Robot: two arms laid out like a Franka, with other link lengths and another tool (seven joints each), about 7 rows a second.
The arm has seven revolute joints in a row. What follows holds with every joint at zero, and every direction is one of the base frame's. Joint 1 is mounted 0.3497 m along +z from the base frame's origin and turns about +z. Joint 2 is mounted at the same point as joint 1 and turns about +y. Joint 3 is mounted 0.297 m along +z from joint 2 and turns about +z. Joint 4 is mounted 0.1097 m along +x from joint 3 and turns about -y. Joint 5 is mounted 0.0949 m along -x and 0.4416 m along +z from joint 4 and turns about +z. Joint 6 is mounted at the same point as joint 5 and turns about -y. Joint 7 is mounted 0.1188 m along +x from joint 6 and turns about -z. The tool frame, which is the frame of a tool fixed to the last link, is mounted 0.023 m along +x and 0.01 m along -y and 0.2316 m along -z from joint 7; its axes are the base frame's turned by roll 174, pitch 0 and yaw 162.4 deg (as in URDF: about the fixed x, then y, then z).
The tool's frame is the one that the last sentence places.
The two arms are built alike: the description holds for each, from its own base.
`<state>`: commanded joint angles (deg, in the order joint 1, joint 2, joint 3, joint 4, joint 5, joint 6, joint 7); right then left.
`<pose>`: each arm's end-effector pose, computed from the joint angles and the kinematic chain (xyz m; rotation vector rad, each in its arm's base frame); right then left.
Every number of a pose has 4 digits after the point. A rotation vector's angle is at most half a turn.
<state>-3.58 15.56 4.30 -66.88 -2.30 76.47 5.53 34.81 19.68 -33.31 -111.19 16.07 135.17 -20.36</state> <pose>0.7265 -0.0187 0.5143 -0.6158 -3.0012 -0.0955 0.7702 0.0284 0.1969 0.0959 2.9867 0.1946</pose>
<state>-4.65 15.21 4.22 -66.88 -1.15 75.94 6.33 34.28 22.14 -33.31 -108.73 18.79 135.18 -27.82</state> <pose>0.7226 -0.0282 0.5174 -0.6607 -2.9850 -0.1227 0.7829 0.0293 0.1936 -0.0542 2.9801 0.1998</pose>
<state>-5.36 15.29 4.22 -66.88 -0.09 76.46 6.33 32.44 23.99 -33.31 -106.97 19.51 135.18 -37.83</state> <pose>0.7248 -0.0324 0.5172 -0.6747 -2.9848 -0.1535 0.7915 0.0107 0.1898 -0.2667 2.9725 0.1646</pose>
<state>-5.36 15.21 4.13 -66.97 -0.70 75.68 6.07 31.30 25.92 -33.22 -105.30 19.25 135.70 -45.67</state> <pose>0.7211 -0.0360 0.5159 -0.6714 -2.9748 -0.1329 0.7997 0.0001 0.1848 -0.4587 2.9539 0.1116</pose>
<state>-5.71 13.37 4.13 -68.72 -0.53 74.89 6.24 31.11 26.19 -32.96 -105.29 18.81 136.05 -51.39</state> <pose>0.7092 -0.0387 0.5209 -0.6816 -2.9605 -0.1299 0.7995 0.0024 0.1817 -0.6154 2.9348 0.0870</pose>
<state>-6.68 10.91 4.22 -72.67 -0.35 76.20 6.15 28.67 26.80 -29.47 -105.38 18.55 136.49 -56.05</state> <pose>0.7003 -0.0473 0.5167 -0.6998 -2.9534 -0.1306 0.7955 0.0162 0.1640 -0.7568 2.9216 0.1035</pose>
